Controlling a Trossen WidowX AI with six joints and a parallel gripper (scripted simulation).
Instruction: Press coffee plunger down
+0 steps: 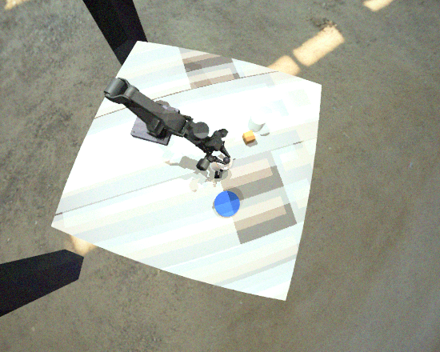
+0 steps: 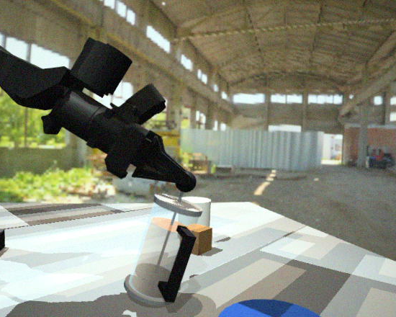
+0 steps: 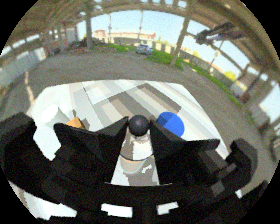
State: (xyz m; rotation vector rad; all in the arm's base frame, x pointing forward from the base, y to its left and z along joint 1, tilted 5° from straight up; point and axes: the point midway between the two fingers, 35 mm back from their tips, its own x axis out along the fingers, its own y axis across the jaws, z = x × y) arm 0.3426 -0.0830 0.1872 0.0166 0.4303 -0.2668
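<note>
Right now the coffee press is 3 cm behind my gripper tip, 1 cm to the right of it and 9 cm below it.
</note>
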